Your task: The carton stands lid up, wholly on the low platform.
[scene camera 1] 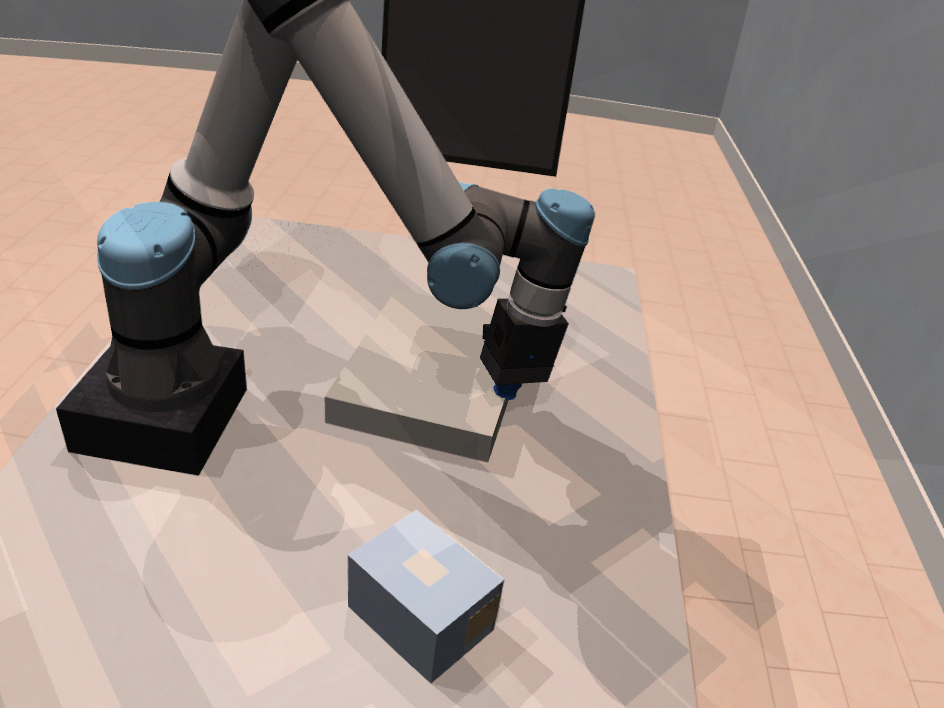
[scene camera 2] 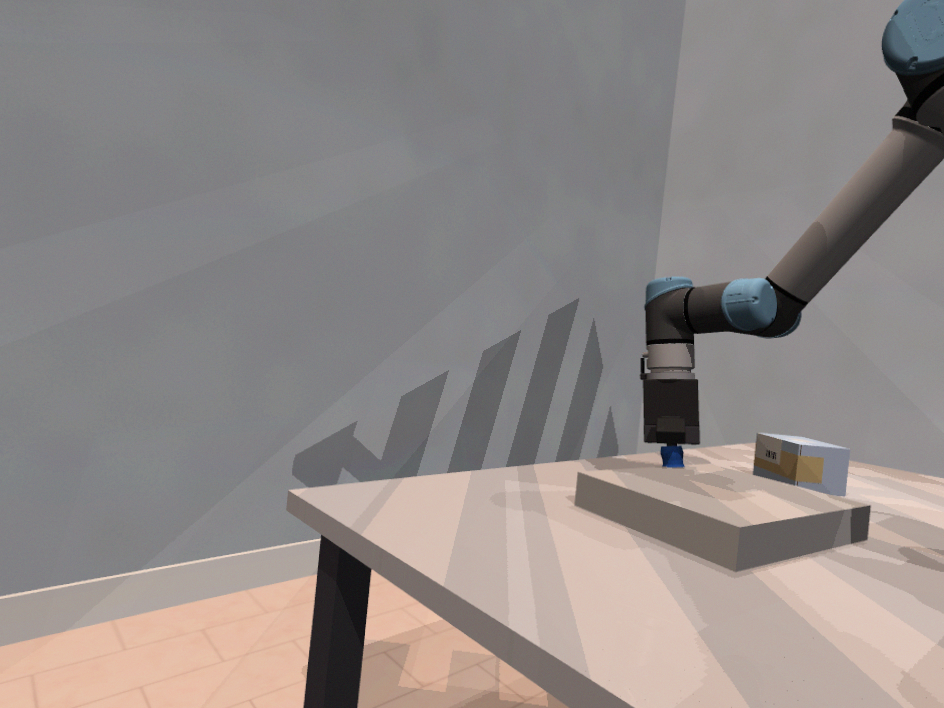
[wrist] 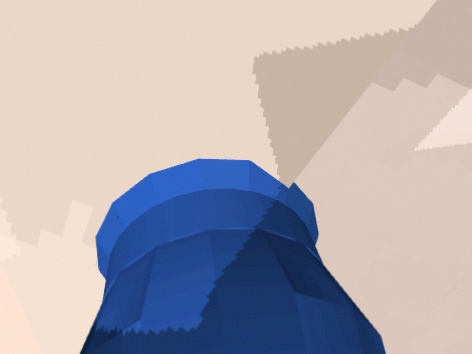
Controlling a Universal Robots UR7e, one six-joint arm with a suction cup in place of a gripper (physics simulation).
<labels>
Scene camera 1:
low platform: 416,377, gripped by my suction cup
carton: 429,598, on the table
</labels>
